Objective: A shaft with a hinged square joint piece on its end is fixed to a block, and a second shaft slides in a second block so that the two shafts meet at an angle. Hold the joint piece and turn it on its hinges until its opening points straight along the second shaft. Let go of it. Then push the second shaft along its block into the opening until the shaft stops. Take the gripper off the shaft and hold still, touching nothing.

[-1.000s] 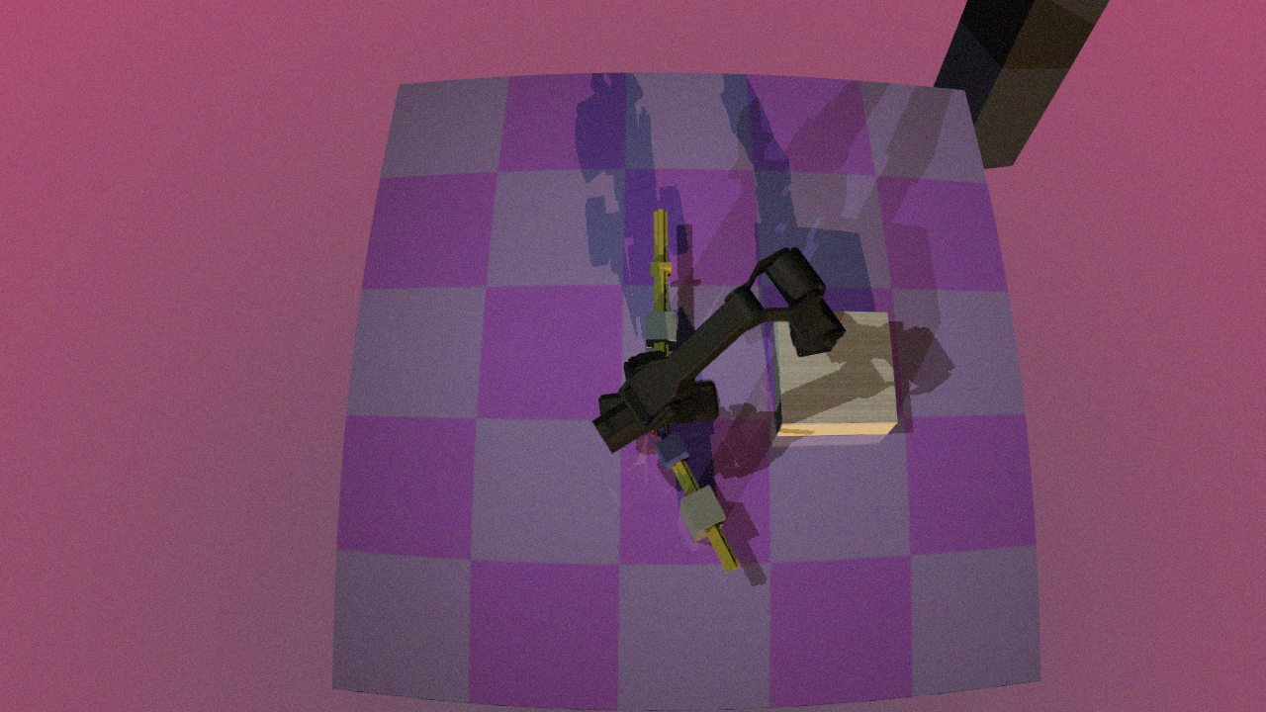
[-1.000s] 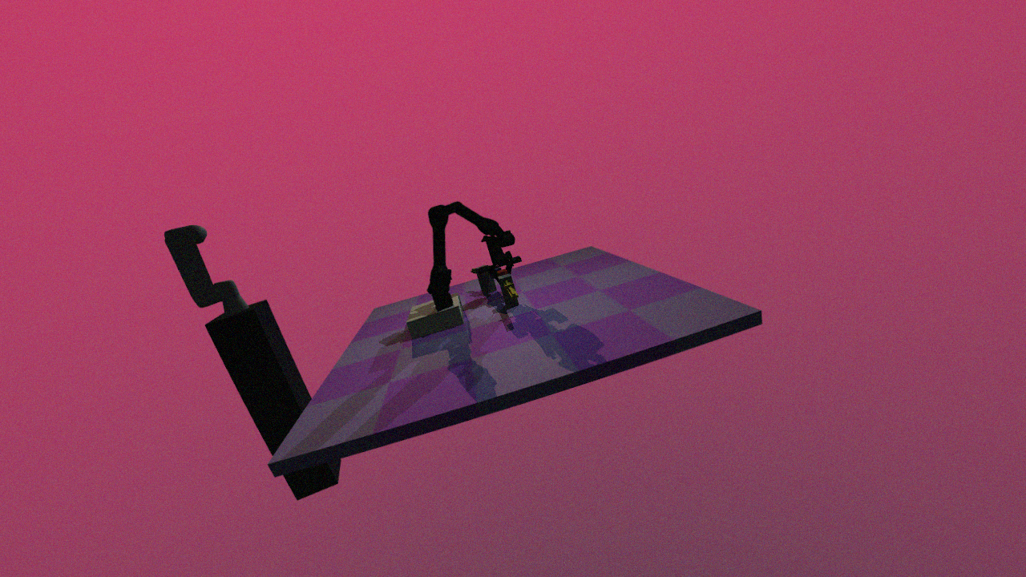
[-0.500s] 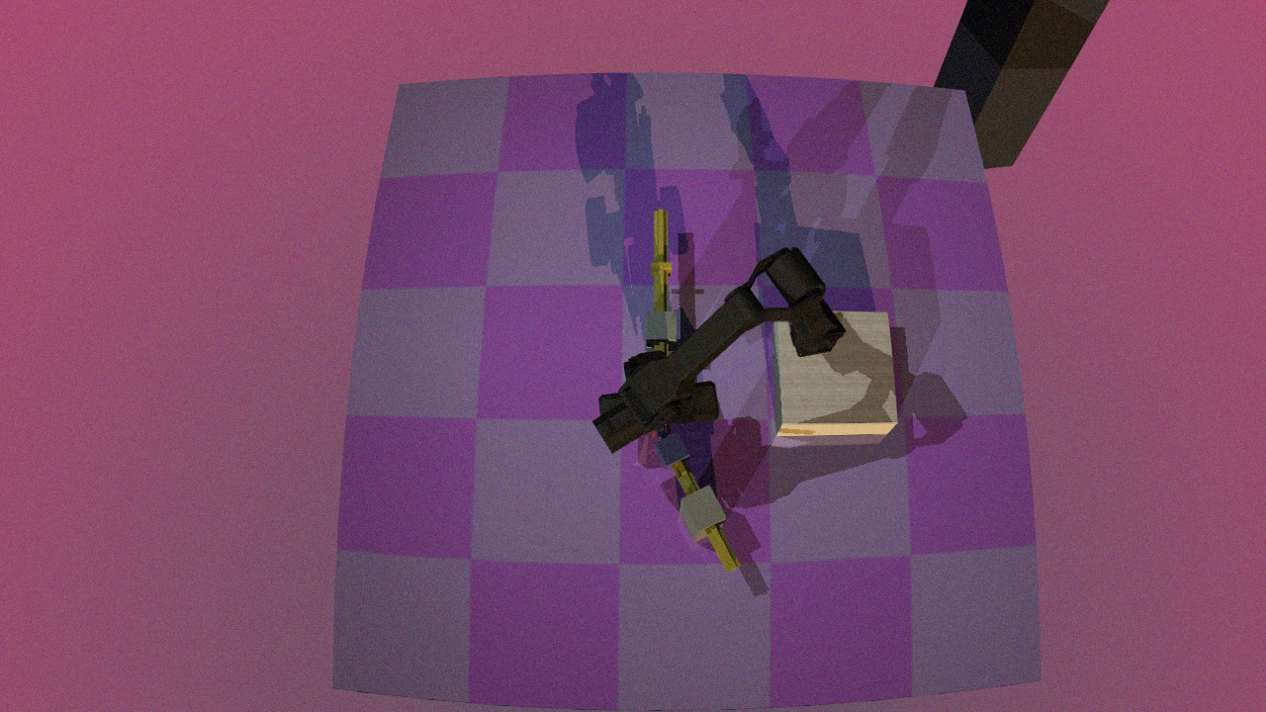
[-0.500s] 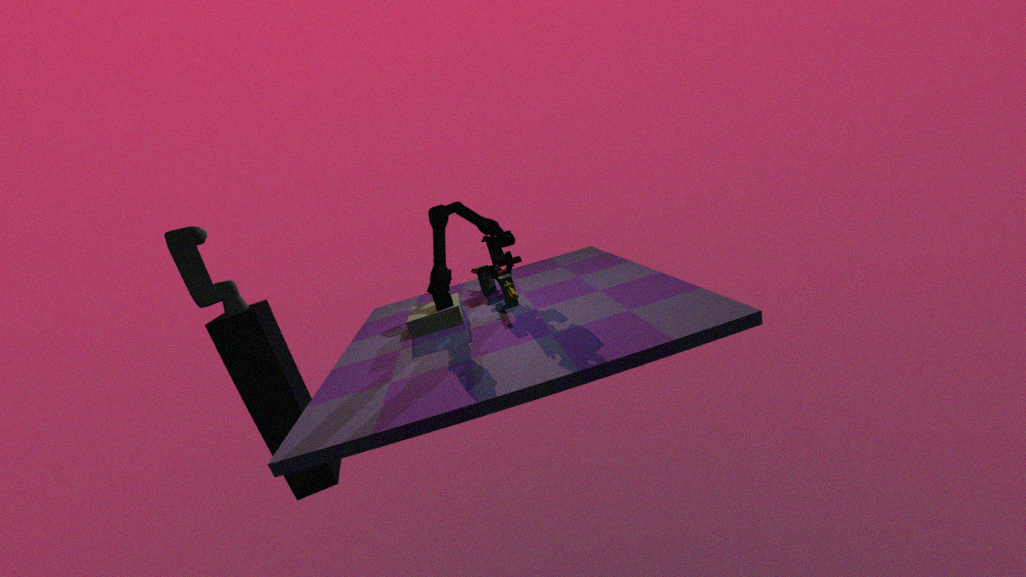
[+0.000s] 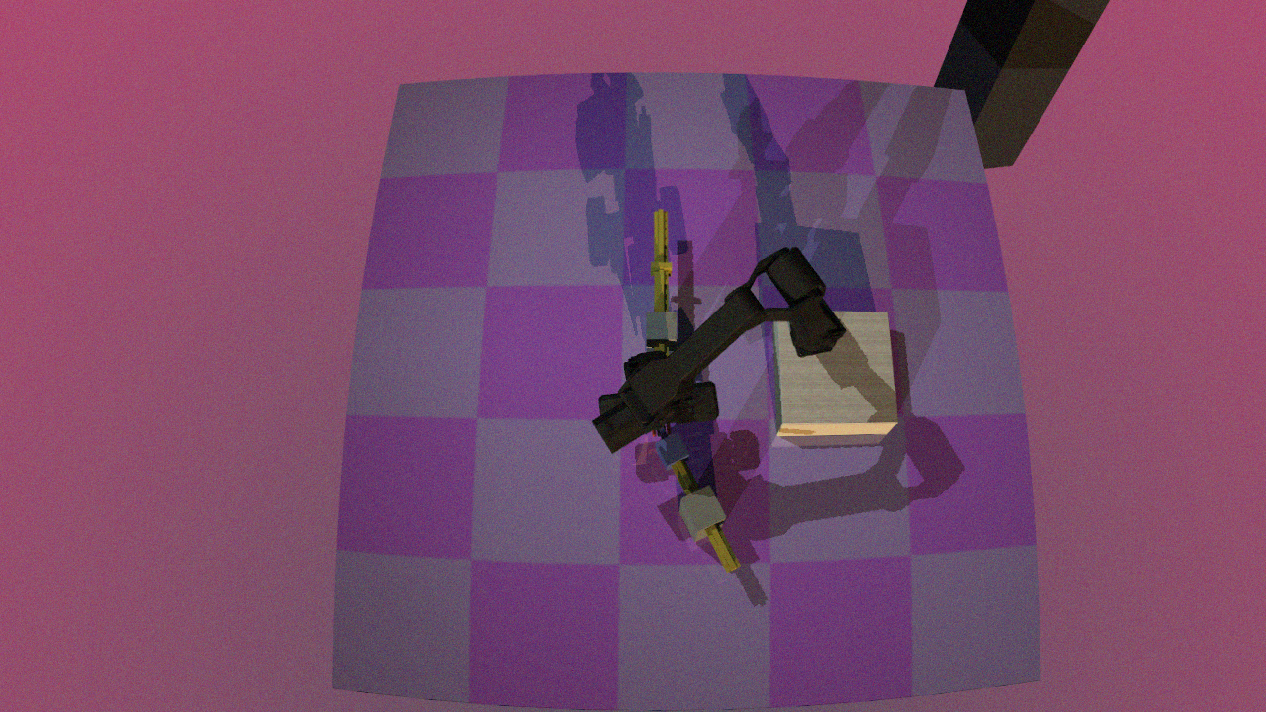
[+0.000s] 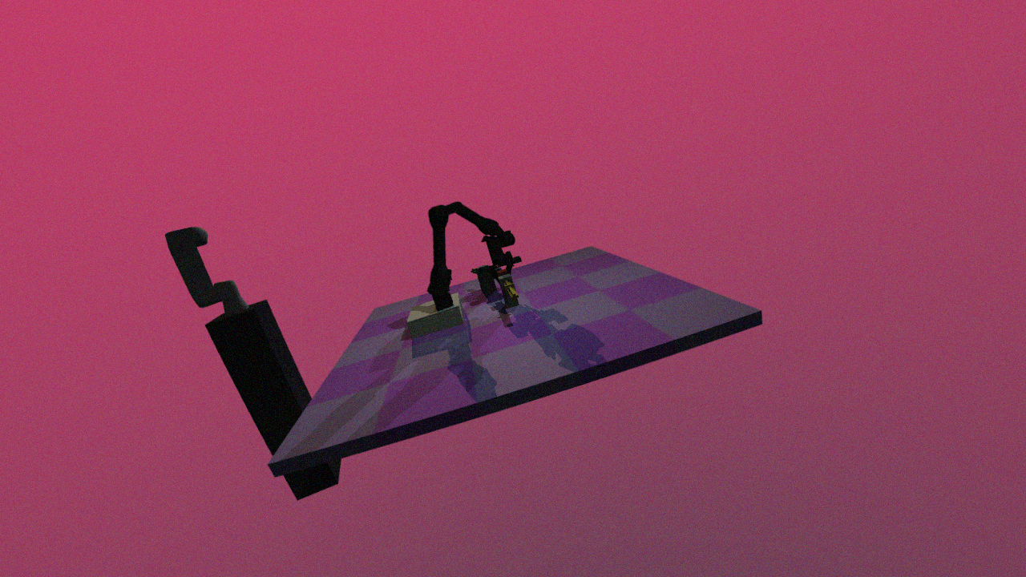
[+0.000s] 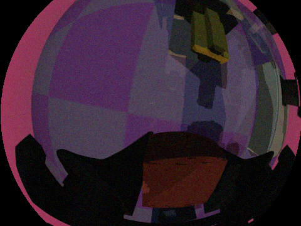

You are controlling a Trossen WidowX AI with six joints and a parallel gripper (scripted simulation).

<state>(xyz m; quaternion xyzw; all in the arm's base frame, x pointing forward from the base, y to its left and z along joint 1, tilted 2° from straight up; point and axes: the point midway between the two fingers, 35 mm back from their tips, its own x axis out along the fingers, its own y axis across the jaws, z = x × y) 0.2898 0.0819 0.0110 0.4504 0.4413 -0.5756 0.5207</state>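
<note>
My gripper tip is 10 mm to the right of the red square joint piece and 40 mm below it.
</note>
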